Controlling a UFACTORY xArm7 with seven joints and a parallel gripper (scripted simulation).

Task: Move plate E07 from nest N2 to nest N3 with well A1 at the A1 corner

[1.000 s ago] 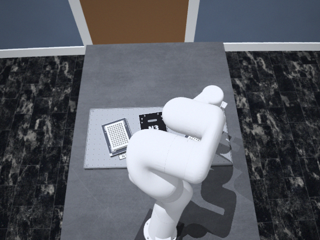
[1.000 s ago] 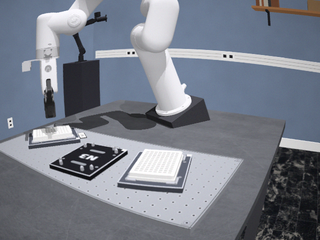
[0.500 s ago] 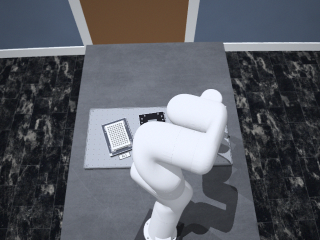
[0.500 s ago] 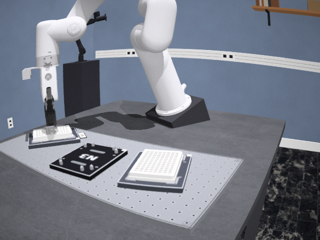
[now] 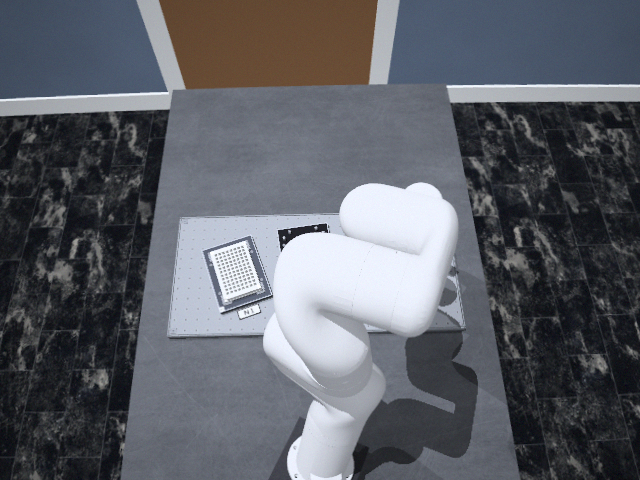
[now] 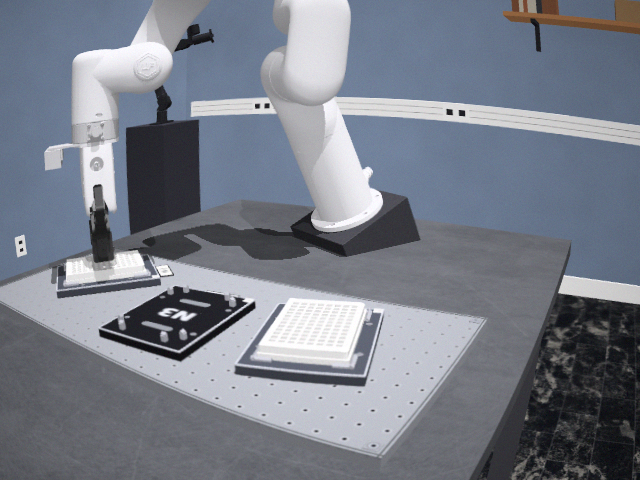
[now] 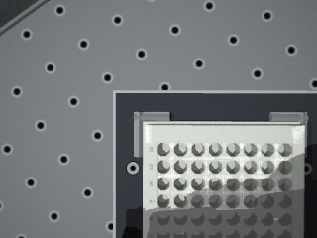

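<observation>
The plate E07 is 30 mm below my hand. The rest, counted from my hand: nest N3 (60 mm ahead, 200 mm to the left, 40 mm below); nest N2 (40 mm below); plate E01 (40 mm ahead, 370 mm to the left, 30 mm below).
</observation>
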